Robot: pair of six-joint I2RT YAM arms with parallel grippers.
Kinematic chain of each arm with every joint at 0, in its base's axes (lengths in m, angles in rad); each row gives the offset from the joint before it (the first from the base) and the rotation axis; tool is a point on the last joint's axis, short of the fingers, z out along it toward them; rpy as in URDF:
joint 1: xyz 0 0 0.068 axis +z
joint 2: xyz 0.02 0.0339 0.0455 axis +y
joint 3: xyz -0.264 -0.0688 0 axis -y
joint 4: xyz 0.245 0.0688 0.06 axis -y
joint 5: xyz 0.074 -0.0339 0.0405 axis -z
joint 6: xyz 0.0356 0 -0.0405 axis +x
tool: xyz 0 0 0 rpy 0 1.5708 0
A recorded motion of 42 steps. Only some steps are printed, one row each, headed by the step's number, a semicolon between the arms.
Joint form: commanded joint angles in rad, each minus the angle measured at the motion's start. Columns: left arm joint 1, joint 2, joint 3, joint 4, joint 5, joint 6; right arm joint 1, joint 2, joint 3, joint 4, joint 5, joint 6.
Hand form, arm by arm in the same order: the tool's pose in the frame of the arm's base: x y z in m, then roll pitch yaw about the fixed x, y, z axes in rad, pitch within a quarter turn. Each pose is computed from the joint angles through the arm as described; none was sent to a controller.
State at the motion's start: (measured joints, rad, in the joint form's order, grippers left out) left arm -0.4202 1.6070 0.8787 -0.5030 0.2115 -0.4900; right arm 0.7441 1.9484 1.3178 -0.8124 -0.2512 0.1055
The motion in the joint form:
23: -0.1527 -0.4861 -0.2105 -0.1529 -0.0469 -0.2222; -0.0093 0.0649 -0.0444 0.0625 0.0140 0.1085
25: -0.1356 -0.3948 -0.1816 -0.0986 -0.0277 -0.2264; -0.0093 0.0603 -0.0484 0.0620 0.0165 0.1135
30: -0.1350 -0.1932 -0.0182 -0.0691 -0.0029 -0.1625; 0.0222 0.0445 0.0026 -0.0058 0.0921 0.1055
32: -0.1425 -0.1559 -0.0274 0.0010 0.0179 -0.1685; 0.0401 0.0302 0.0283 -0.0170 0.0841 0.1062
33: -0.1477 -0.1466 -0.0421 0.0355 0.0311 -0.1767; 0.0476 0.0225 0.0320 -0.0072 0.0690 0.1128
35: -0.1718 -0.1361 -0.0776 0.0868 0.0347 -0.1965; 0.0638 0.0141 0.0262 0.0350 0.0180 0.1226
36: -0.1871 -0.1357 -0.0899 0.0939 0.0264 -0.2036; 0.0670 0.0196 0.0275 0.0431 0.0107 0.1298
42: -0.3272 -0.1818 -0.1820 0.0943 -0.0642 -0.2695; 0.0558 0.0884 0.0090 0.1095 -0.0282 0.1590
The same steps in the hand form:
23: 0.1653 -0.1135 0.2004 -2.7140 0.2441 -2.9879; 0.2639 0.2497 0.1230 2.8929 0.0293 -2.6148
25: 0.1817 -0.1205 0.1943 -2.7053 0.2249 -2.9735; 0.2632 0.2490 0.1236 2.8952 0.0287 -2.6198
30: 0.2218 -0.1463 0.1983 -2.7068 0.2309 -3.0405; 0.2597 0.2578 0.1398 2.9694 0.0452 -2.5838
32: 0.2272 -0.1529 0.1899 -2.6755 0.2355 -3.0447; 0.2575 0.2652 0.1510 2.9556 0.0716 -2.5666
33: 0.2272 -0.1551 0.1852 -2.6576 0.2328 -3.0447; 0.2562 0.2686 0.1548 2.9359 0.0879 -2.5654
35: 0.2222 -0.1599 0.1751 -2.6475 0.2257 -3.0511; 0.2526 0.2761 0.1574 2.8756 0.1183 -2.5571
36: 0.2184 -0.1620 0.1719 -2.6556 0.2227 -3.0583; 0.2524 0.2781 0.1559 2.8668 0.1186 -2.5605
42: 0.1801 -0.1740 0.1573 -2.7356 0.2146 -3.1177; 0.2581 0.2798 0.1283 2.8317 0.0807 -2.5966

